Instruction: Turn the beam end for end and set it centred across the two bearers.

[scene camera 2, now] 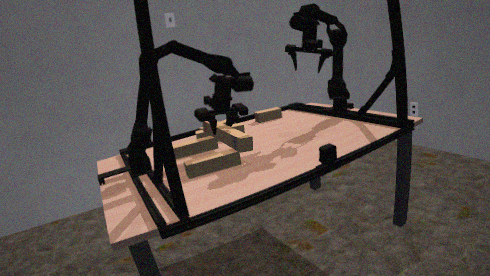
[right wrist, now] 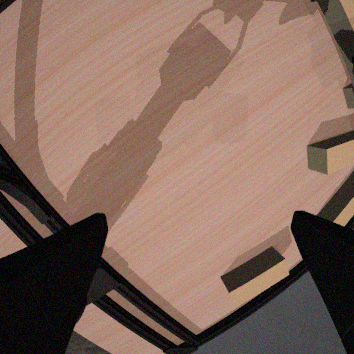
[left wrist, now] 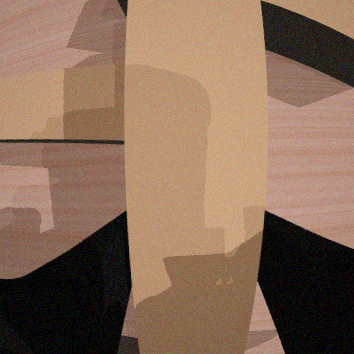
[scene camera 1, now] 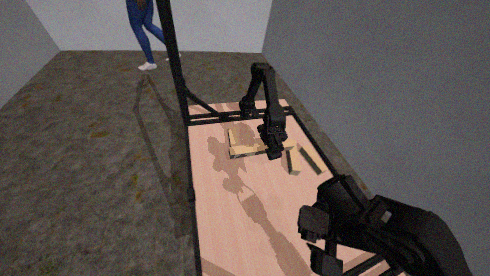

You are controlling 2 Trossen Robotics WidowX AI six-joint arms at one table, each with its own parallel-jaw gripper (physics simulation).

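Pixels of known places: left gripper, fingertip midpoint: [left wrist: 188, 214] [scene camera 1: 268, 148]; right gripper, fingertip midpoint: [scene camera 2: 307, 71] [right wrist: 201, 222]; left arm's base, link origin: [scene camera 2: 141, 172] [scene camera 1: 244, 114]; right arm's base, link origin: [scene camera 2: 340, 111].
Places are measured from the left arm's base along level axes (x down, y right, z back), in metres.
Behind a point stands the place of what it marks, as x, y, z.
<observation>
My left gripper [scene camera 1: 273, 151] @[-0.043, -0.031, -0.318] [scene camera 2: 223, 127] @[-0.043, -0.031, -0.318] [left wrist: 188, 214] @[-0.043, -0.031, -0.318] is shut on the long wooden beam, low among the blocks. The beam [scene camera 1: 245, 150] @[-0.067, 0.101, -0.323] [scene camera 2: 238, 138] @[-0.066, 0.162, -0.292] [left wrist: 165, 150] @[-0.075, -0.058, -0.313] runs across the direction of the blocks at its sides. Whether it rests on anything is unclear. Two parallel wooden blocks, one in front [scene camera 2: 212, 162] @[-0.013, 0.148, -0.200] and one behind it [scene camera 2: 192, 145] @[-0.017, -0.075, -0.218], lie beside it in scene camera 2. Another block [scene camera 1: 292, 162] @[-0.031, -0.131, -0.419] lies near its right end in scene camera 1. Which are the two bearers I cannot tell. My right gripper [scene camera 2: 308, 70] @[-0.213, 0.043, -0.695] [right wrist: 201, 222] @[-0.213, 0.043, -0.695] is open and empty above the table.
A slanted block [scene camera 1: 311, 159] @[-0.019, -0.258, -0.420] lies by the table's right edge in scene camera 1. A short block [scene camera 2: 268, 115] @[-0.007, -0.245, -0.667] [right wrist: 262, 286] @[-0.028, -0.280, -0.682] lies near the far rail in scene camera 2. A black frame post [scene camera 2: 162, 130] @[-0.193, 0.380, -0.024] and a small black box [scene camera 2: 327, 154] @[-0.017, 0.383, -0.444] stand along the near edge.
</observation>
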